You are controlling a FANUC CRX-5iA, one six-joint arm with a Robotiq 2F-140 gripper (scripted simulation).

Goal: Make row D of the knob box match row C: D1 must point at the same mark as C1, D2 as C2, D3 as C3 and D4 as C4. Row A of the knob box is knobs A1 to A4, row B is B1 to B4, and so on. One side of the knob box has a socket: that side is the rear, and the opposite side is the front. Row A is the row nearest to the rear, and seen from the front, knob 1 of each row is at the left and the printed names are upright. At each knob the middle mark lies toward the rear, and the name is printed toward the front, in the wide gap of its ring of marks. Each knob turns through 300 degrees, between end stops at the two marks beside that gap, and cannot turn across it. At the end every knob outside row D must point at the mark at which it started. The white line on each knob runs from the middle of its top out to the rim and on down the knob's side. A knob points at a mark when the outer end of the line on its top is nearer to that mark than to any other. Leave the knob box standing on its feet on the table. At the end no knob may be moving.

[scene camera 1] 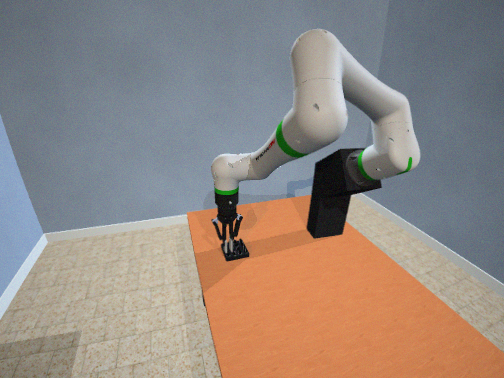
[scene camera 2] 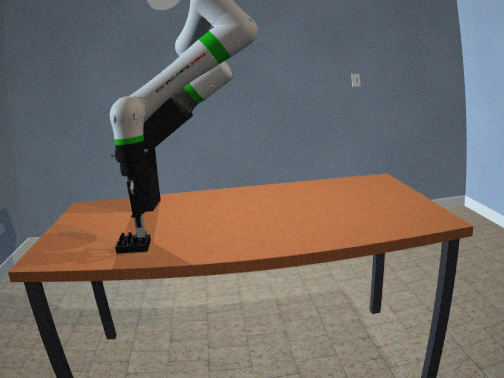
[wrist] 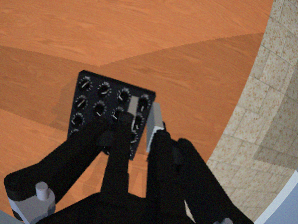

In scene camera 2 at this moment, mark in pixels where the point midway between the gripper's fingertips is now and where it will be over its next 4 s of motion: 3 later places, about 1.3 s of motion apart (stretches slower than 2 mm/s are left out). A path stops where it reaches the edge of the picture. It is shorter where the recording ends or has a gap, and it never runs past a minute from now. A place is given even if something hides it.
My gripper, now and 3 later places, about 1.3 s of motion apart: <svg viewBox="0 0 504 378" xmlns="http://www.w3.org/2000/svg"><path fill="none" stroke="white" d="M141 235L140 228L139 225L141 237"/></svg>
